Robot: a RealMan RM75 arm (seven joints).
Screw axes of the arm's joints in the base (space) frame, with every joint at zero. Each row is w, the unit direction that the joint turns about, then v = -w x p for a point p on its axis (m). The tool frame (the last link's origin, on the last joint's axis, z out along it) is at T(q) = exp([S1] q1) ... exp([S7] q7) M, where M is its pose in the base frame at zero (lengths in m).
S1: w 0 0 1 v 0 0 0
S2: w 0 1 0 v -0.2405 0 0
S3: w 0 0 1 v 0 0 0
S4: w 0 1 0 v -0.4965 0 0
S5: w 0 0 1 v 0 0 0
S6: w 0 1 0 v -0.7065 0 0
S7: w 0 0 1 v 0 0 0
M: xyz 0 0 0.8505 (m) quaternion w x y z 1 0 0 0
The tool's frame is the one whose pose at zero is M.
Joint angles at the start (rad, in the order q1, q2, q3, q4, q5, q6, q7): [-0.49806 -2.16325 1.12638 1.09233 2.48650 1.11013 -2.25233]
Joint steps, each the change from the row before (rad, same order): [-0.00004 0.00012 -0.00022 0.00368 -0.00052 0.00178 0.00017]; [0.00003 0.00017 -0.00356 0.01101 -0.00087 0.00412 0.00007]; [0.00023 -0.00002 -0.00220 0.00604 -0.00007 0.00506 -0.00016]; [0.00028 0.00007 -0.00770 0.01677 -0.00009 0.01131 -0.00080]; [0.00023 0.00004 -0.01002 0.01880 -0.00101 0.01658 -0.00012]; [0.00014 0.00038 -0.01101 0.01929 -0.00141 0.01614 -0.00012]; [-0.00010 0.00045 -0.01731 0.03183 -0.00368 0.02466 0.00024]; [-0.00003 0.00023 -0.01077 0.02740 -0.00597 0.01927 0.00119]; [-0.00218 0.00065 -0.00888 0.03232 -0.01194 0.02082 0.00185]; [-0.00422 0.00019 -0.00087 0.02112 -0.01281 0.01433 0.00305]
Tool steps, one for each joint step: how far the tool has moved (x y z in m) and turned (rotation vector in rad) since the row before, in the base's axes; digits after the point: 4 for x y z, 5 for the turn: [0.0007 0.0003 0.0006 0.00091 -0.00018 -0.00251]; [0.0018 0.0010 0.0024 0.00592 -0.00116 -0.00556]; [0.0009 0.0001 0.0012 0.00064 -0.00090 -0.00197]; [0.0023 0.0007 0.0037 0.00575 -0.00257 -0.00514]; [0.0025 0.0003 0.0042 0.00358 -0.00430 -0.00510]; [0.0025 0.0004 0.0046 0.00526 -0.00440 -0.00515]; [0.0044 0.0008 0.0075 0.00995 -0.00737 -0.01031]; [0.0046 0.0006 0.0058 0.00740 -0.00631 -0.01289]; [0.0072 0.0011 0.0063 0.00813 -0.00934 -0.02143]; [0.0071 0.0009 0.0029 0.00066 -0.00797 -0.02238]
